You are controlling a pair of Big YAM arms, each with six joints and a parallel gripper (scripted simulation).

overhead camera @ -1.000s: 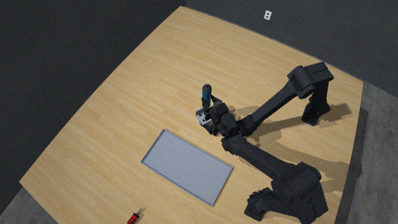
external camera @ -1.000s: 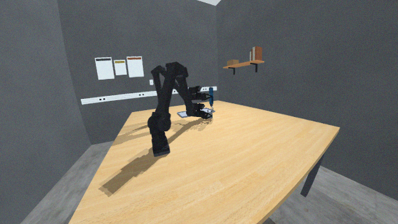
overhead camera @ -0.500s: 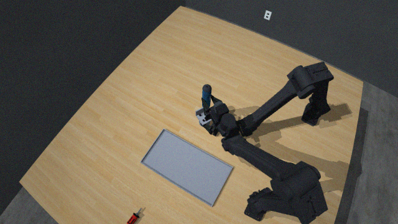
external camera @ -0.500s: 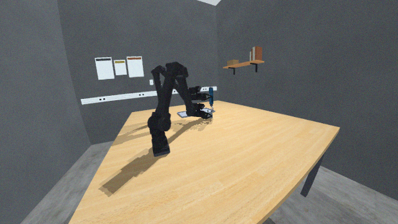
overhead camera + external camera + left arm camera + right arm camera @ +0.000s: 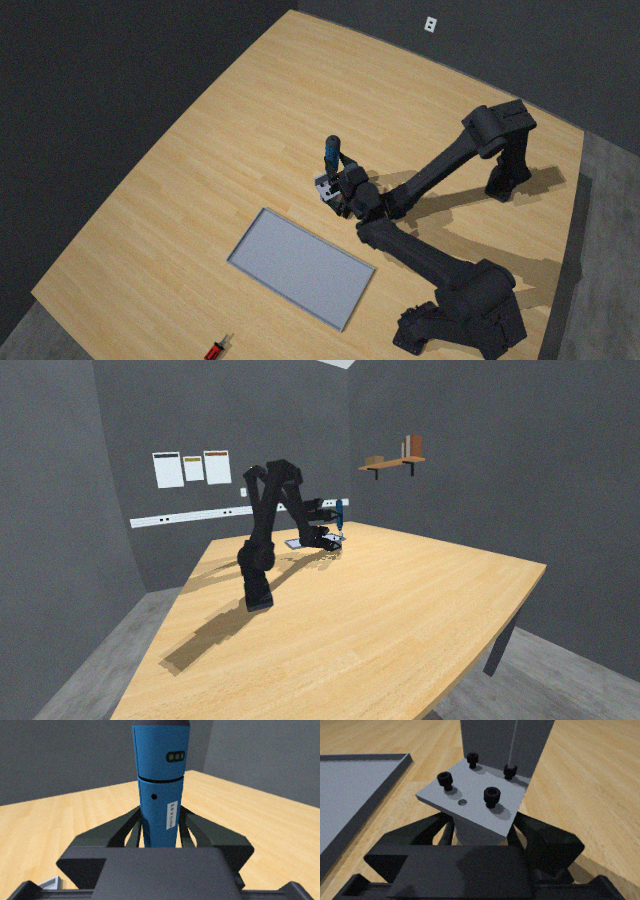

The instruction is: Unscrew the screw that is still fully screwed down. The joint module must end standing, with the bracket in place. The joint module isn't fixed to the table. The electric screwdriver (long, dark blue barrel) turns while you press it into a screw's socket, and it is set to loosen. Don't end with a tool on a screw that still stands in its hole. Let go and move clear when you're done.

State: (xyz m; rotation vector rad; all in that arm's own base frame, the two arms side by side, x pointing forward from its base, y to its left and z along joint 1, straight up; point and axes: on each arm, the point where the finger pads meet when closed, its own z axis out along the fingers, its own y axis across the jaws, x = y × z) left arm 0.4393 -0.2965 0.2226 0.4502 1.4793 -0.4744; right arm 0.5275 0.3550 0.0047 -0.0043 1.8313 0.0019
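The joint module lies 1 cm above my right hand. Round my right hand: grey bracket (5 cm above); grey tray (8 cm behind, 25 cm to the left, 2 cm below).
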